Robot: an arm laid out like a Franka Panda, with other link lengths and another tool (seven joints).
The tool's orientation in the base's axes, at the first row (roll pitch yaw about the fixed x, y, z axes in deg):
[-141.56, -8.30, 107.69]
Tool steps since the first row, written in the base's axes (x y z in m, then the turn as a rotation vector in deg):
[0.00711, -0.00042, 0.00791, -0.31, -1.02, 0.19]
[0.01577, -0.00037, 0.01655, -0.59, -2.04, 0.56]
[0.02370, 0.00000, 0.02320, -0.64, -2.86, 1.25]
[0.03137, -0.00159, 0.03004, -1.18, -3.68, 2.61]
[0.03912, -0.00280, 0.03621, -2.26, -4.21, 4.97]
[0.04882, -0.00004, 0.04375, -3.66, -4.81, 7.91]
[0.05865, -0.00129, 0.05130, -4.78, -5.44, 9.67]
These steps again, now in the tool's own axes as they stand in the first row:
[-0.00139, 0.00011, -0.01055, -0.84, -0.67, 0.13]
[-0.00270, 0.00104, -0.02268, -1.66, -1.43, 0.10]
[-0.00378, 0.00277, -0.03283, -2.32, -2.15, -0.34]
[-0.00659, 0.00356, -0.04281, -2.74, -3.64, -0.98]
[-0.00918, 0.00494, -0.05235, -2.57, -6.04, -2.09]
[-0.00840, 0.00817, -0.06450, -2.29, -9.05, -3.45]
[-0.01145, 0.01019, -0.07641, -2.30, -11.15, -4.06]

